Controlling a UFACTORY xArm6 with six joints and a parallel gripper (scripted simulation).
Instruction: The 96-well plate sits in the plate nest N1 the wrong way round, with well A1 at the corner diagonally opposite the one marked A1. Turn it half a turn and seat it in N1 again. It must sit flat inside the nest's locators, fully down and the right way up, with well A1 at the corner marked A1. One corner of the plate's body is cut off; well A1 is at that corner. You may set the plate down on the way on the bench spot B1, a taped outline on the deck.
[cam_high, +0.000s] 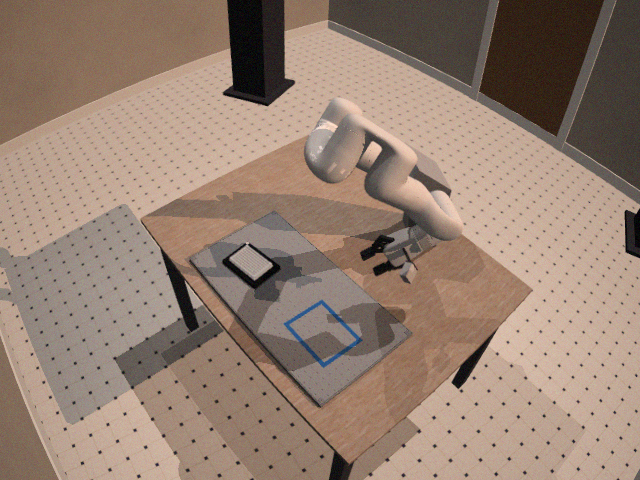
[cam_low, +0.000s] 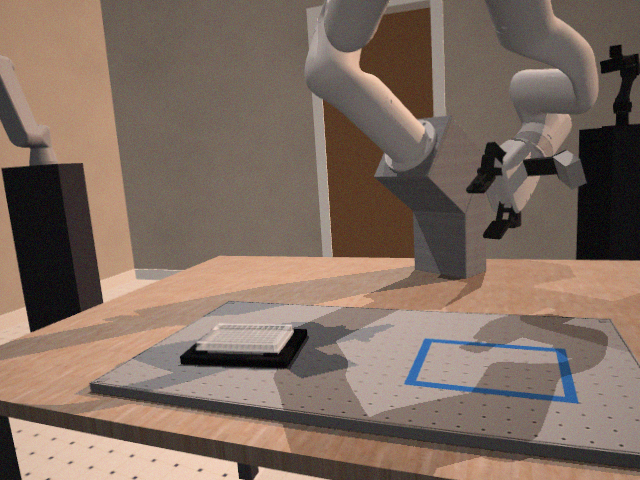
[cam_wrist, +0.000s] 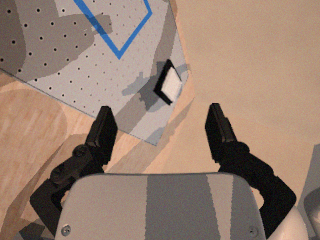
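Right now the 96-well plate is 5 cm ahead of my hand, 39 cm to the right of it and 16 cm below it. Also, from my hand: black plate nest N1: 5 cm ahead, 39 cm to the right, 17 cm below.
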